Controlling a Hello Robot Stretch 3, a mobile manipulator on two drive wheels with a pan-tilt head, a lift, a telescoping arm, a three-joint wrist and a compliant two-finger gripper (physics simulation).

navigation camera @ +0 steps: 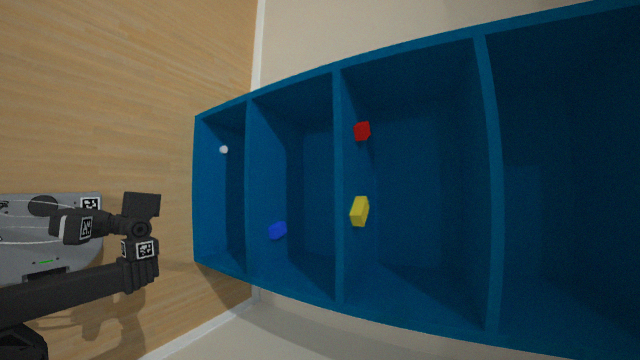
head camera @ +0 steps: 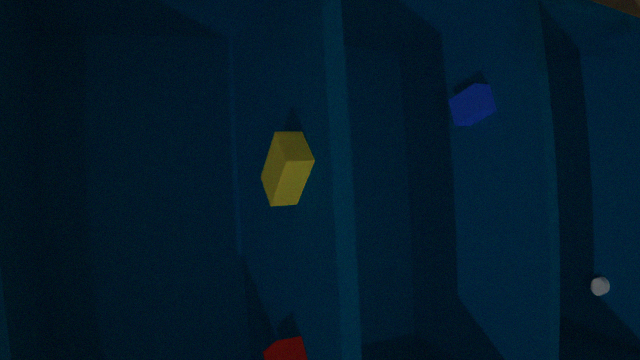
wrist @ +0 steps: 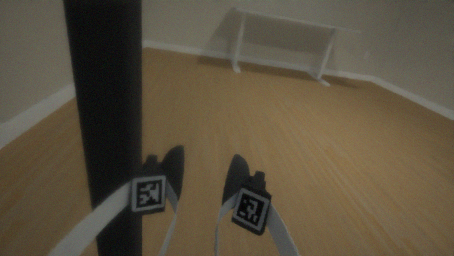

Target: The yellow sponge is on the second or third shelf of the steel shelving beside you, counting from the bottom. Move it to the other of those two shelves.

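Places are measured from the robot's base along level axes (x ahead, y left, z up), in metres.
Pixels of known places: robot's base at its link origin: [navigation camera: 44, 205].
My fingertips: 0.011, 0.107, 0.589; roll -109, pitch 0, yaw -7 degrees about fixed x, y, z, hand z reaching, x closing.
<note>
For each thing: its top centre in the pictures, then the offset to it from my fingertips, as dx, dy, dz. "pt": a spot on its surface instead.
- yellow sponge at its top centre: [head camera: 272, 169] [navigation camera: 365, 211] -0.051, -0.854, +0.447
- blue shelving at a spot on its surface: [head camera: 345, 250] pt +0.071, -0.747, +0.388
- blue block at its top centre: [head camera: 464, 104] [navigation camera: 281, 230] -0.178, -0.913, -0.010
- red block at its top centre: [navigation camera: 367, 130] +0.272, -0.919, +0.447
- small white object at its top centre: [head camera: 597, 287] [navigation camera: 224, 149] +0.298, -0.919, -0.488
The yellow sponge [head camera: 287, 172] [navigation camera: 359, 211] is an upright block on the third shelf from the bottom of the blue shelving [head camera: 345, 250] [navigation camera: 339, 200]. Both camera views are turned sideways, with the shelving's bottom at the left in the navigation view and toward the right in the head view. The second shelf, one level below the sponge, holds a blue block [head camera: 472, 105] [navigation camera: 277, 230]. My gripper [wrist: 206, 168] is open and empty, pointing away from the shelving over the floor. In the navigation view its wrist is folded over my base, low down in front of the shelving.
A red block [head camera: 286, 349] [navigation camera: 362, 131] shares the third shelf with the sponge. A small white object [head camera: 600, 286] [navigation camera: 223, 149] is on the bottom shelf. My dark mast [wrist: 107, 100] stands beside the gripper. A white table-like frame [wrist: 287, 19] stands by the far wall.
</note>
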